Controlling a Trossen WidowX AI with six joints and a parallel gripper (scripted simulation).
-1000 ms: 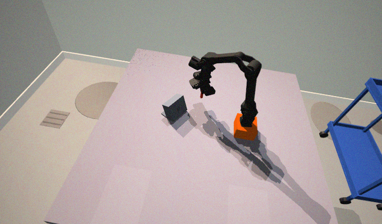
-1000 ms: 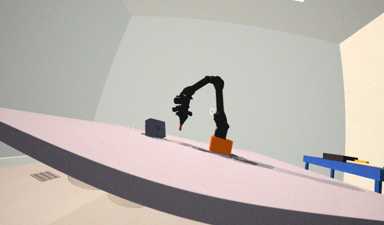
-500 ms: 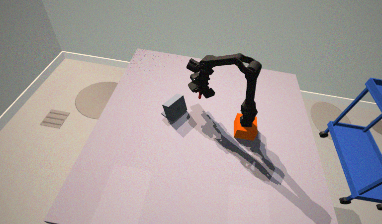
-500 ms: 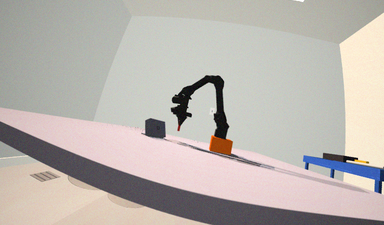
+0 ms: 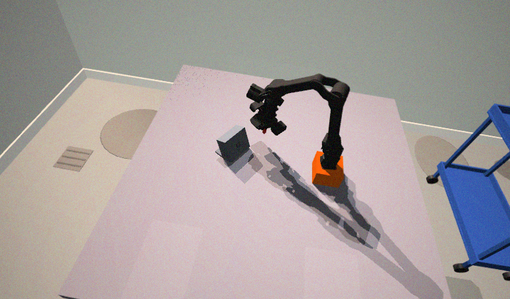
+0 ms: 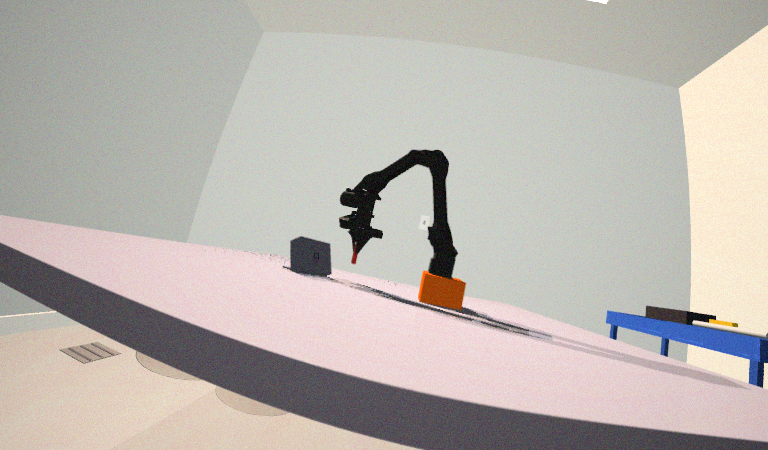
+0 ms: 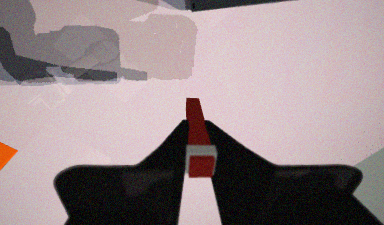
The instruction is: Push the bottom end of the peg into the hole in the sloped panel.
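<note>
Right now my gripper tip is 140 mm short of the sloped panel, 60 mm to the right of it and 50 mm above it. The rest, counted from my gripper tip: red square peg 20 mm above.
</note>
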